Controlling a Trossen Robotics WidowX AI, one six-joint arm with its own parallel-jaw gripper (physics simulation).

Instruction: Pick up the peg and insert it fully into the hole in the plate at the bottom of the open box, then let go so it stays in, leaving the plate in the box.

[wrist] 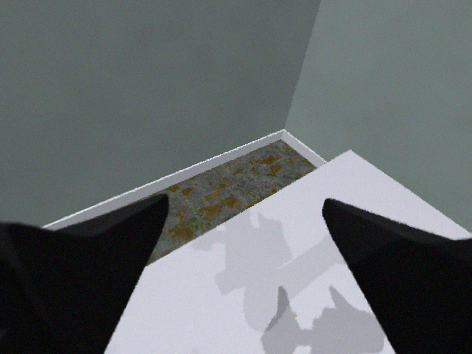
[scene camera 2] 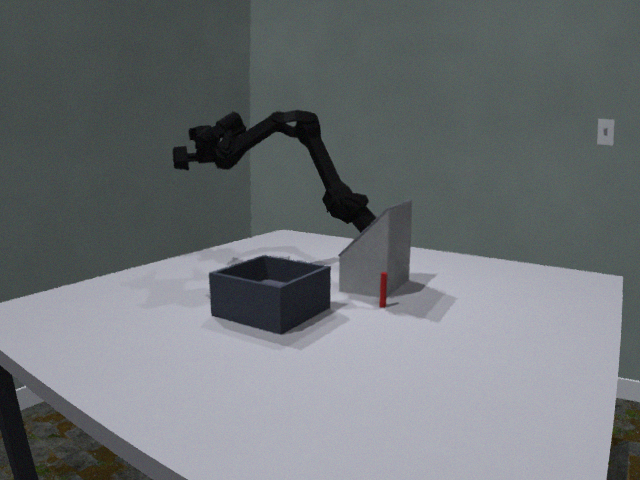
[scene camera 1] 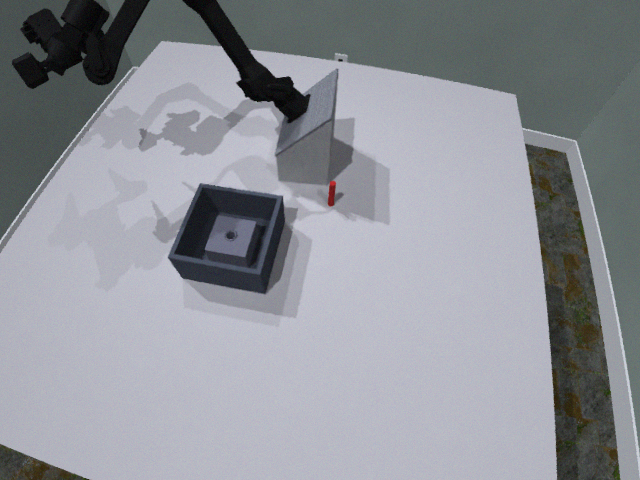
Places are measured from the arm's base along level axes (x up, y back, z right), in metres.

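Where they show: gripper, between the fingertips: (wrist: pixel 246 204) (scene camera 2: pixel 202 168); arm's base, origin of its link: (scene camera 2: pixel 373 230) (scene camera 1: pixel 299 109).
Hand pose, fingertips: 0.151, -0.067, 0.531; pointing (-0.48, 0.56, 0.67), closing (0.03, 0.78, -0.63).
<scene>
Each offset is from my fingertips to the top centre of the thing, as dx, dy, dz. "*": to the spot under its first point. Level surfaces: height alone.
A red peg {-0.210, -0.105, -0.636} (scene camera 1: pixel 331 193) (scene camera 2: pixel 383 290) stands upright on the white table, near the foot of the grey wedge and apart from the box. The dark blue-grey open box {-0.192, -0.262, -0.436} (scene camera 1: pixel 222 277) (scene camera 2: pixel 245 302) stands beside it. A light grey square plate {-0.229, -0.262, -0.436} (scene camera 1: pixel 227 250) lies inside the box, with a round hole {* -0.247, -0.254, -0.432} (scene camera 1: pixel 231 235) near its middle; in scene camera 2 the box walls hide most of the plate. My gripper (wrist: pixel 246 204) is open, with nothing between its fingers. It is raised high at the left in both scene views, away from the peg and the box.
The arm rises from a grey wedge-shaped mount (scene camera 1: pixel 305 157) (scene camera 2: pixel 364 268), which stands behind the peg and close to it. The white table {dx -0.290} (scene camera 1: pixel 413 310) (scene camera 2: pixel 413 387) (wrist: pixel 175 310) carries the arm's shadows. Its corner and far edge show in the wrist view, with the floor and walls beyond.
</scene>
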